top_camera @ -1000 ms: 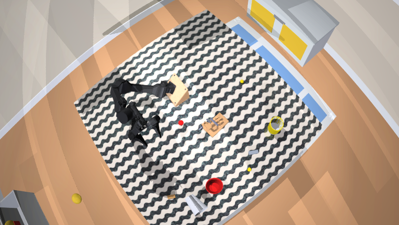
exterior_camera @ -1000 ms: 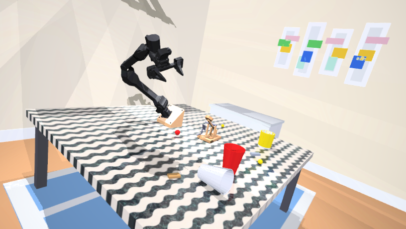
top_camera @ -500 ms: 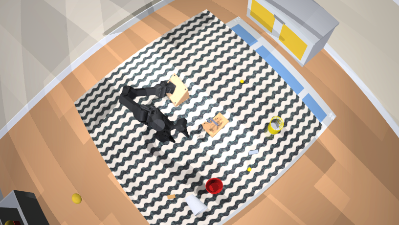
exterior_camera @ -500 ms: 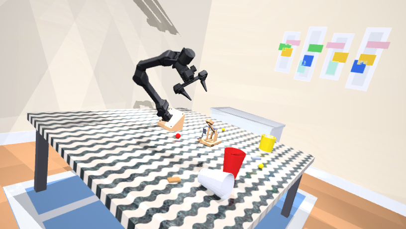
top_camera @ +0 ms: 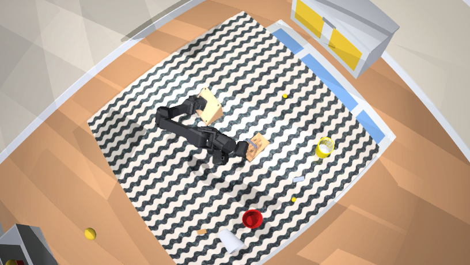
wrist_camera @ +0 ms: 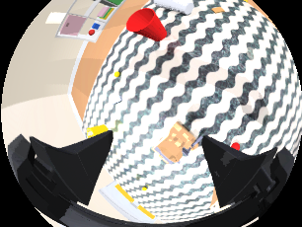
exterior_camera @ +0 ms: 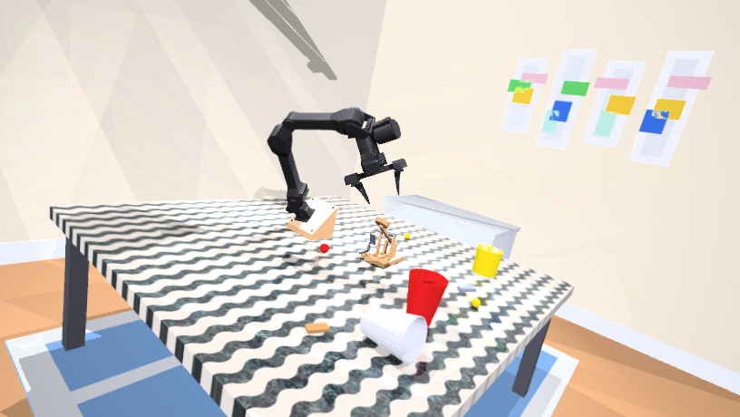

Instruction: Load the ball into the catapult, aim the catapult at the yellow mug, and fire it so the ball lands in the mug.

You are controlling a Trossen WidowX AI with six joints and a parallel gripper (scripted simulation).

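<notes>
My gripper tip is now 160 mm above the wooden catapult, 110 mm to the right of it and 40 mm past it. From my gripper tip the other things lie so: red ball (220 mm below, 180 mm behind); red cup (240 mm ahead, 210 mm below, 150 mm to the right); grey block (260 mm ahead, 230 mm below, 170 mm to the left).
</notes>
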